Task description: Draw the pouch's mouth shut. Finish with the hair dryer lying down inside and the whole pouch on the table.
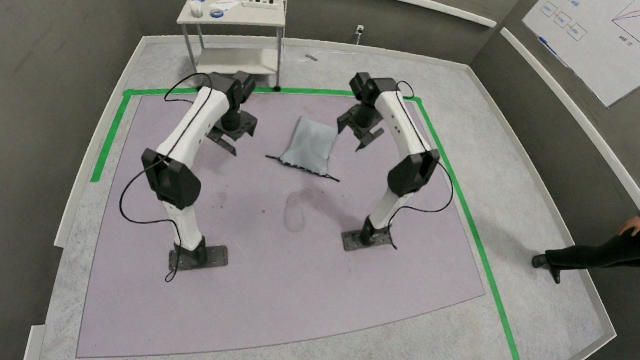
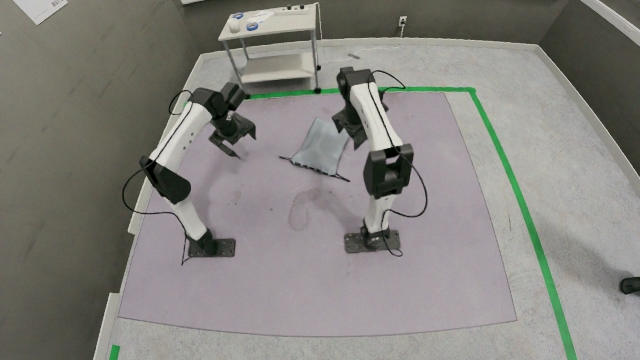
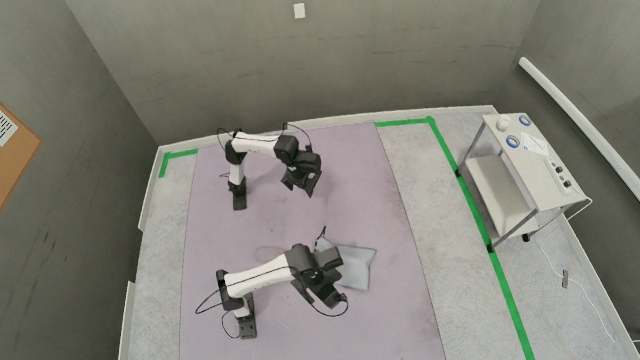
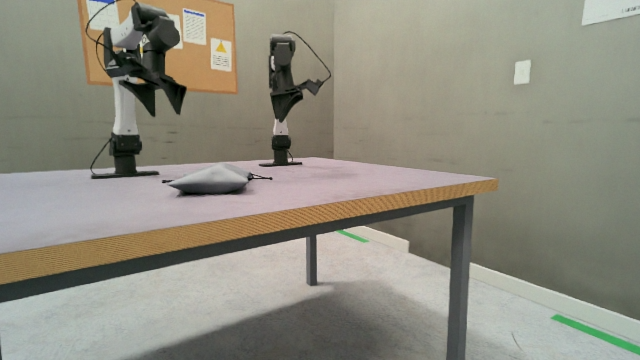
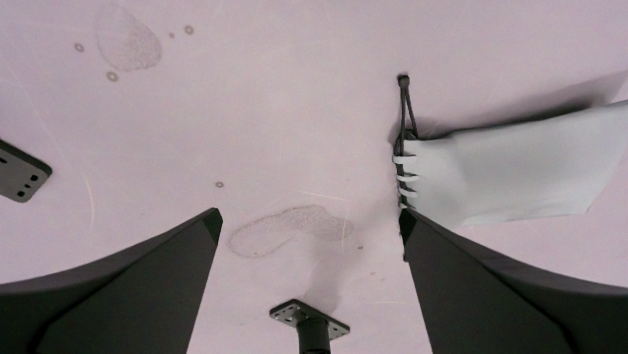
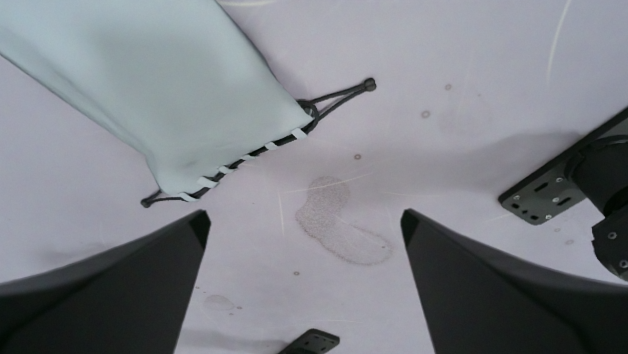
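The grey-blue pouch [image 1: 311, 145] [image 2: 322, 147] [image 3: 357, 267] [image 4: 215, 179] [image 5: 520, 165] [image 6: 175, 100] lies on the table [image 1: 280, 280] [image 4: 350, 172], bulging in the middle. Its mouth edge, laced with black cord, faces the arm bases and spans much of its width. A cord loop sticks out at each mouth corner: one loop [image 5: 403, 95] [image 6: 345, 94] and the other loop [image 6: 162, 199]. The hair dryer does not show. My left gripper [image 1: 245, 144] [image 2: 247, 148] [image 5: 310, 212] is open, above the table left of the pouch. My right gripper [image 1: 348, 141] [image 4: 166, 114] [image 6: 305, 214] is open, high at the pouch's right.
The arm bases [image 1: 215, 256] [image 1: 352, 241] stand on the table on the mouth side of the pouch. A white cart [image 1: 235, 17] [image 3: 525, 165] stands beyond the far table edge. A person's legs [image 1: 575, 257] show at the right. Thin cables loop beside both arms.
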